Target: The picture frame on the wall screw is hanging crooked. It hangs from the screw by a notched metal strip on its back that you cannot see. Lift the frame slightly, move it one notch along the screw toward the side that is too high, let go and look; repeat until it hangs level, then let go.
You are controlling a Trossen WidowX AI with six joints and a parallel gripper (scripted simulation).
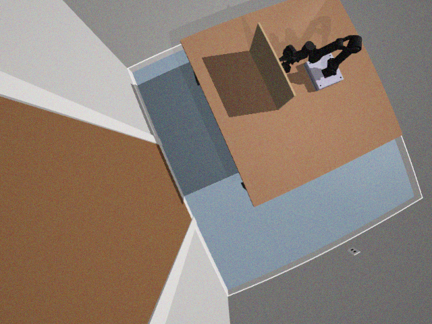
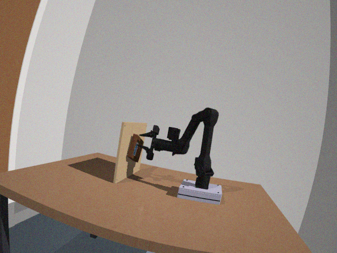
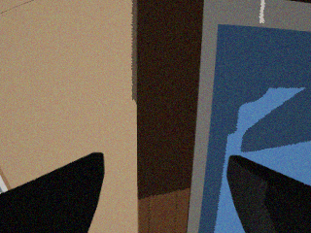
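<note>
The picture frame lies 10 mm ahead of my gripper tip, 10 mm to the left of it and 50 mm below it. Also, from my gripper tip: wall panel: 20 mm ahead, 60 mm below.
</note>
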